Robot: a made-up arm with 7 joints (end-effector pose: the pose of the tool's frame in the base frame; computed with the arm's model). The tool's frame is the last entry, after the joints.
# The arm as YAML. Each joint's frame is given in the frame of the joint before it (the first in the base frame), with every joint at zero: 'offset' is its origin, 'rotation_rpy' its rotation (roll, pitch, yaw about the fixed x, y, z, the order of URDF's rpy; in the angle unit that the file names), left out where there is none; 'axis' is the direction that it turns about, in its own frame. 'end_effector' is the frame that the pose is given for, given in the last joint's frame.
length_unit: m
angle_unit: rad
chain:
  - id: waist
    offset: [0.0, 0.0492, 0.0]
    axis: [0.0, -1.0, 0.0]
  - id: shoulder
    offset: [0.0, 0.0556, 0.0]
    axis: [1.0, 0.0, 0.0]
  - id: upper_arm
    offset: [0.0, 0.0, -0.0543]
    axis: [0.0, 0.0, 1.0]
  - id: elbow
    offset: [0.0, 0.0, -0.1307]
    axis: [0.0, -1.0, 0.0]
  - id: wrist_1
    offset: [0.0, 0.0, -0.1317]
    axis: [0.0, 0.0, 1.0]
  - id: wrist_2
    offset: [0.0, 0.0, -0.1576]
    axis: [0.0, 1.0, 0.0]
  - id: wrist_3
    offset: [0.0, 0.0, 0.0]
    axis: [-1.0, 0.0, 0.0]
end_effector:
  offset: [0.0, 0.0, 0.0]
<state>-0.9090 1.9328 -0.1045 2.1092 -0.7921 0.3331 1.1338</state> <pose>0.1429 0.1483 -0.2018 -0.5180 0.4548 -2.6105</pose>
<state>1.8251 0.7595 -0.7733 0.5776 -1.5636 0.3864 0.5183</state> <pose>0.3450 0.3191 0.2065 1.9662 0.2864 -0.3992</pose>
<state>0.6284 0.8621 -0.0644 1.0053 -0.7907 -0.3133 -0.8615</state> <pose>0.3343 0.3527 -0.0454 2.6218 0.0019 -1.5019</pose>
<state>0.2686 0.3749 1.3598 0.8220 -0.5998 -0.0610 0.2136</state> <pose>0.1170 0.4375 -0.2577 0.7409 -1.0977 0.2750</pose>
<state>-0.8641 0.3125 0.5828 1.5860 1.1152 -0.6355 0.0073</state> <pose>0.0633 0.3118 -0.2635 -1.7740 -1.2552 2.6208</pose>
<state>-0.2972 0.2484 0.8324 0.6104 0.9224 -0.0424 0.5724</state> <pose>-0.0042 0.3274 -0.3950 -0.8115 -0.6948 1.6868</pose>
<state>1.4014 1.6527 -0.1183 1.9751 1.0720 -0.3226 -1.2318</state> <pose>0.0696 0.1783 0.2560 -2.4216 0.2206 -2.7597</pose>
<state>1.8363 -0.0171 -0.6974 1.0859 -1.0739 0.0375 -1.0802</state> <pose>0.2544 -0.0650 0.2725 -2.5239 0.4841 -1.9249</pose>
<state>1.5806 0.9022 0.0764 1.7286 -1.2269 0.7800 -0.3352</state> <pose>0.0666 0.2278 0.2855 -2.5464 -0.7876 -1.1901</pose>
